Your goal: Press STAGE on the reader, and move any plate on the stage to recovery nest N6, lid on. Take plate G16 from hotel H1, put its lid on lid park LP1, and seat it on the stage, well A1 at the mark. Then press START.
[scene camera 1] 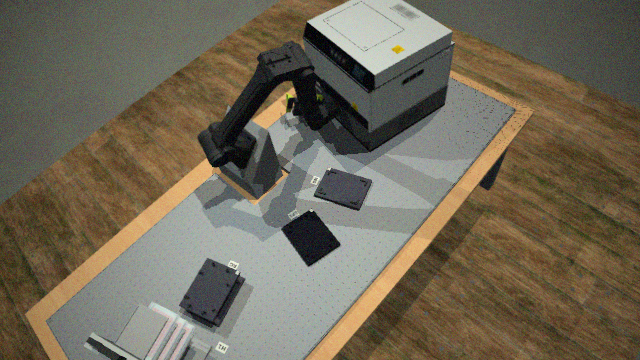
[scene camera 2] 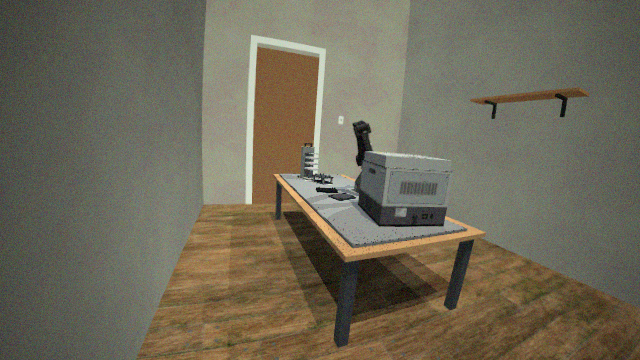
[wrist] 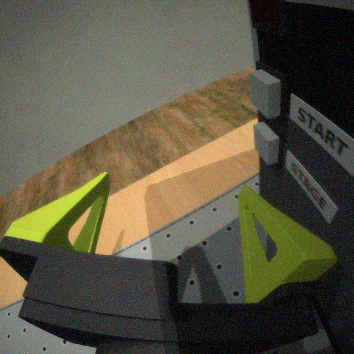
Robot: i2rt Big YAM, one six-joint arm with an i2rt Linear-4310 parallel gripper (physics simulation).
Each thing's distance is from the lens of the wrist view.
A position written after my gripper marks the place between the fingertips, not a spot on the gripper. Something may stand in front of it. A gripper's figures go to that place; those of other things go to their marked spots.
my gripper (wrist: 175, 184): 15 cm
STAGE button (wrist: 266, 141): 12 cm
START button (wrist: 264, 88): 10 cm
